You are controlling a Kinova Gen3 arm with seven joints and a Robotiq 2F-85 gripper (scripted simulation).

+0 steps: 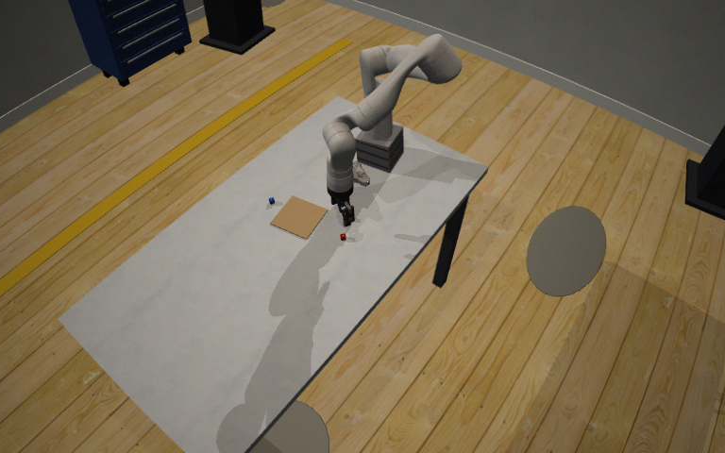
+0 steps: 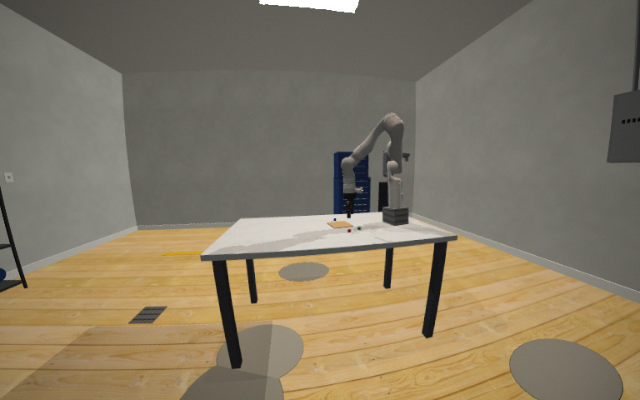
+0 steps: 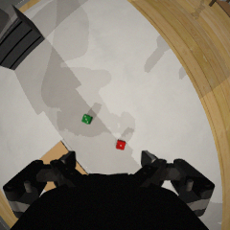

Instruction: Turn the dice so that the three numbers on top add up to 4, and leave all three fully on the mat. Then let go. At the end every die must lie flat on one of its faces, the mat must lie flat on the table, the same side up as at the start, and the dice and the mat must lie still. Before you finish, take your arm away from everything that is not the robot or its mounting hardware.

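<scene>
Right now the red die is 90 mm below my hand, 10 mm to the left of it and 10 mm ahead of it. The rest, counted from my hand: blue die 270 mm to the right, 90 mm below, 10 mm behind; tan mat 160 mm to the right, 100 mm below; green die 90 mm below, 70 mm behind, 10 mm to the right.
</scene>
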